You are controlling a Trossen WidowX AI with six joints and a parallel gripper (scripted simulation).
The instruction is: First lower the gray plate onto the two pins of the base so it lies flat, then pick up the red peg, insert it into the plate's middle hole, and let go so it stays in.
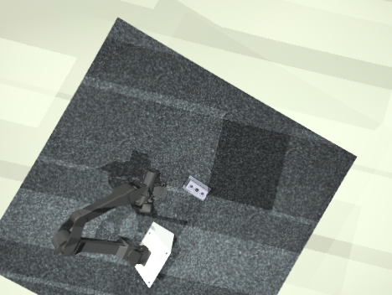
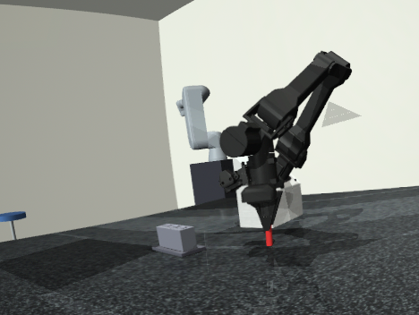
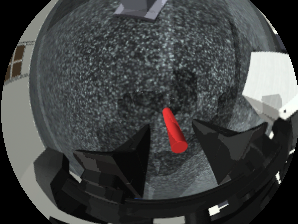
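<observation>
Right now the red peg is right at my gripper tip. Round my gripper tip: gray plate: 9 cm ahead, 20 cm to the right; base: 9 cm ahead, 20 cm to the right, 3 cm below.
</observation>
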